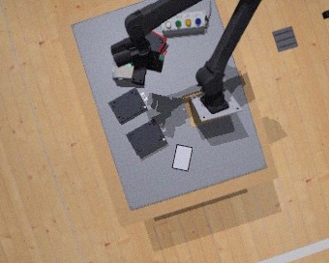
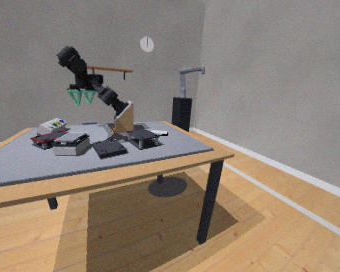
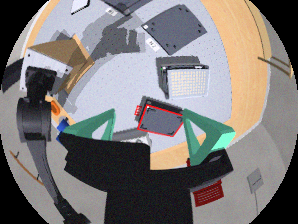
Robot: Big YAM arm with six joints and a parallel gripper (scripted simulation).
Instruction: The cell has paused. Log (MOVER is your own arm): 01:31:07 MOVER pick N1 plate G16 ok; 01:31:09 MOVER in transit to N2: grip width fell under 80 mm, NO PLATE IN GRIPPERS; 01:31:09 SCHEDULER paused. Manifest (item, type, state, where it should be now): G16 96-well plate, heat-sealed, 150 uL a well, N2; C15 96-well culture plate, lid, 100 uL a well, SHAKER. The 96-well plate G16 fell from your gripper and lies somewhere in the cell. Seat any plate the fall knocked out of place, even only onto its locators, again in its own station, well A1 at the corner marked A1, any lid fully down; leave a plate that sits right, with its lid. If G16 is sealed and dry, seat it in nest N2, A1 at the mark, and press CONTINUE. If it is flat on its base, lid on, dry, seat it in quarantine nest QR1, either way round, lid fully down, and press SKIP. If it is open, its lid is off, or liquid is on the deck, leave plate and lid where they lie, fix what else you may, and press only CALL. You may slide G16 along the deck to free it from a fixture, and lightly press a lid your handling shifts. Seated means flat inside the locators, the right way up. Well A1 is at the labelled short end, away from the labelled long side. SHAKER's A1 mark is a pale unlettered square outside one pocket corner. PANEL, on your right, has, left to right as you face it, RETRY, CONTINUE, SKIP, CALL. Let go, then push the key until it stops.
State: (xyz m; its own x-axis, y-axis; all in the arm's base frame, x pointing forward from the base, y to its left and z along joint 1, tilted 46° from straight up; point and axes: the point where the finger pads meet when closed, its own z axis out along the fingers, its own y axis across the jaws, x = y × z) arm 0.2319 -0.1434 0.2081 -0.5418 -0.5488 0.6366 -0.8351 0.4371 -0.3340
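Now: the plate G16 10 mm behind my hand, 450 mm to the left of it and 210 mm below it. Also, from my hand: red-framed nest: 50 mm behind, 170 mm to the right, 180 mm below; then lidded plate: 100 mm ahead, 70 mm to the right, 150 mm below.
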